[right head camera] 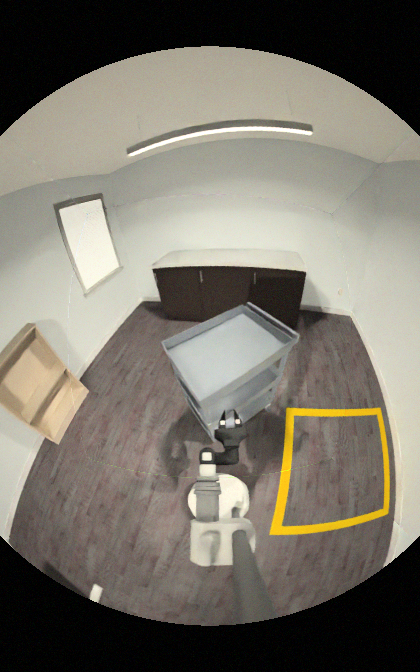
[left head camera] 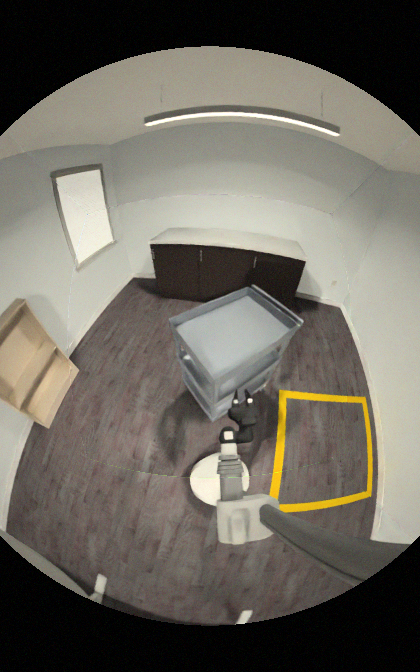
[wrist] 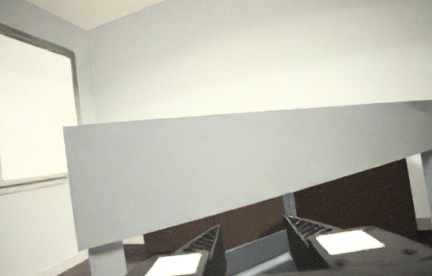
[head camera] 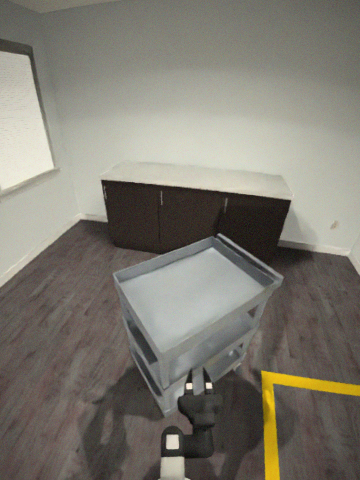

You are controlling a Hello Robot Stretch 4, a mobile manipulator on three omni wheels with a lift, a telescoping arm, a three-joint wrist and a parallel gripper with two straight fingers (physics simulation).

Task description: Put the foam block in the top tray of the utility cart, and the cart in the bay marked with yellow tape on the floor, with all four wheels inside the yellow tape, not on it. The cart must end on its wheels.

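The grey three-tier utility cart point(head camera: 195, 290) point(left head camera: 235, 335) point(right head camera: 230, 355) stands upright, turned at an angle; its top tray looks empty. In the wrist view the tray's near wall point(wrist: 225, 165) fills the middle. My gripper point(head camera: 197, 371) point(left head camera: 240, 393) point(right head camera: 230, 412) point(wrist: 255, 239) is open and empty, close to the cart's near side, with its tips below the top tray's wall; I cannot tell whether they touch the cart. The yellow tape point(head camera: 270, 430) point(left head camera: 325, 398) point(right head camera: 335, 413) marks a bay right of the cart, and the cart is outside it. The foam block does not show.
A dark cabinet point(head camera: 190, 215) point(left head camera: 225, 272) point(right head camera: 225, 292) with a pale top stands behind the cart, against the back wall. A wooden shelf unit point(left head camera: 56, 395) point(right head camera: 65, 410) is at the left wall. The right wall runs close beside the bay. White legs point(left head camera: 100, 587) show at the lower edge.
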